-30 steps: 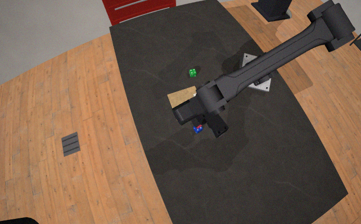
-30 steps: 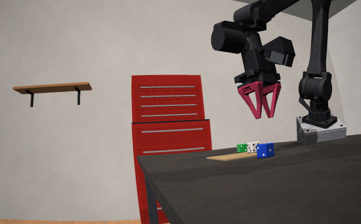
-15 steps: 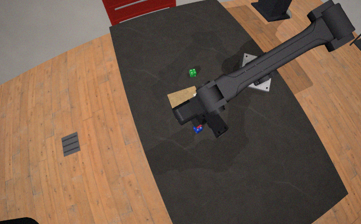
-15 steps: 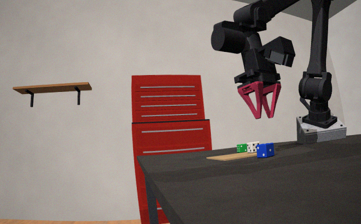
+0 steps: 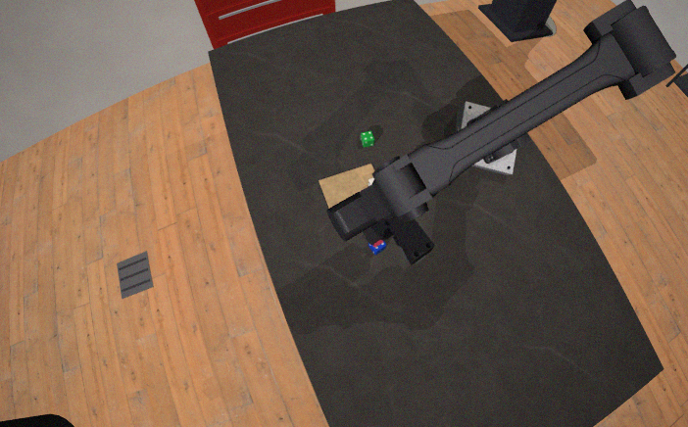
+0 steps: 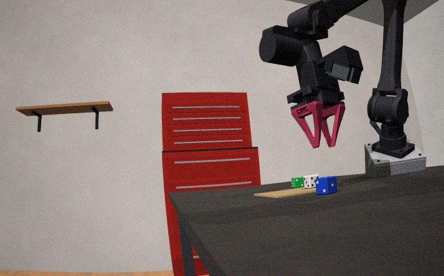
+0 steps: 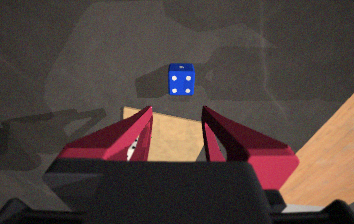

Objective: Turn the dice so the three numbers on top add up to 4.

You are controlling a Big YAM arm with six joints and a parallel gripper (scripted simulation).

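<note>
The blue die is 80 mm below my hand. Round my hand: white die (140 mm to the right, 70 mm below, 50 mm behind); then green die (270 mm to the right, 90 mm behind, 80 mm below); then tan mat (140 mm to the right, 90 mm below).
</note>
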